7 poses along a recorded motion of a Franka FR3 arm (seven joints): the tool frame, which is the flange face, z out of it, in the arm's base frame.
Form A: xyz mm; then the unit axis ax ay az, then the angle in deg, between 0 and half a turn.
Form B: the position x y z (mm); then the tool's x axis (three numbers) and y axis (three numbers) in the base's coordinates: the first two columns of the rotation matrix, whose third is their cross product. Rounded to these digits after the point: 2 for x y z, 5 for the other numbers.
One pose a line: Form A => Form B
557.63, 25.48, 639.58, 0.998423, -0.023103, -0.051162, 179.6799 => 557.63, 25.48, 639.58, 0.99370, -0.04642, -0.10203, -0.04585, -0.99892, 0.00794
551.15, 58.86, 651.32, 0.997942, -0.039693, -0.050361, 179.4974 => 551.15, 58.86, 651.32, 0.99178, -0.07966, -0.10016, -0.07878, -0.99681, 0.01275
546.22, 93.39, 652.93, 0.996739, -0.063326, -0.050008, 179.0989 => 546.22, 93.39, 652.93, 0.98698, -0.12702, -0.09869, -0.12544, -0.99186, 0.02201
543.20, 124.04, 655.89, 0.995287, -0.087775, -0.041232, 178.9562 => 543.20, 124.04, 655.89, 0.98119, -0.17546, -0.08047, -0.17396, -0.98443, 0.02537
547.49, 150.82, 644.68, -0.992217, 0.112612, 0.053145, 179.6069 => 547.49, 150.82, 644.68, 0.96899, -0.22310, -0.10623, -0.22383, -0.97461, 0.00516
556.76, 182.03, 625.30, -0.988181, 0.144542, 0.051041, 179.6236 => 556.76, 182.03, 625.30, 0.95301, -0.28533, -0.10182, -0.28600, -0.95819, 0.00826
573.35, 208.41, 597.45, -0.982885, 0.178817, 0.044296, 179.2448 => 573.35, 208.41, 597.45, 0.93213, -0.35091, -0.08943, -0.35208, -0.93596, 0.00289
